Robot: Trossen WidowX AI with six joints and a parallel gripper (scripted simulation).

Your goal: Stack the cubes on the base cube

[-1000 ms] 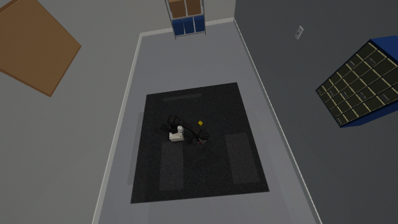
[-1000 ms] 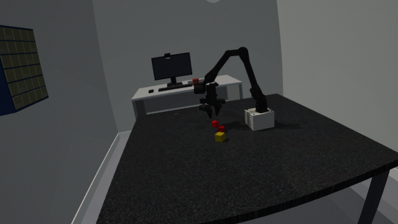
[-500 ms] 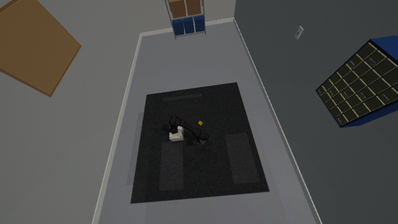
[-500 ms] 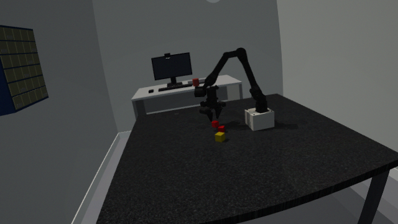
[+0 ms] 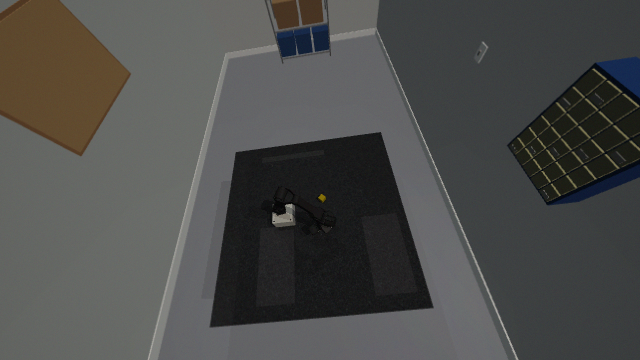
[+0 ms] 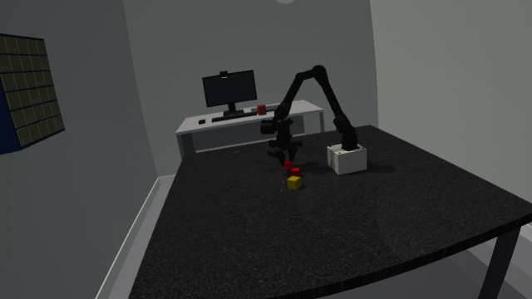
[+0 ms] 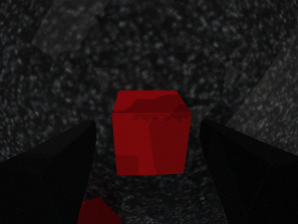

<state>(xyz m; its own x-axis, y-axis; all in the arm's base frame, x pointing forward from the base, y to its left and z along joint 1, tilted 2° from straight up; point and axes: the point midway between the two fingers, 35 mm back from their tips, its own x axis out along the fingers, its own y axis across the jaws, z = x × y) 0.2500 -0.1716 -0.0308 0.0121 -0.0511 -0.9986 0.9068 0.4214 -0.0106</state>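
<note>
Right now the yellow base cube is 50 mm ahead of my gripper tip and 210 mm to the left of it. The rest, counted from my gripper tip: red cube: right at my gripper tip.
</note>
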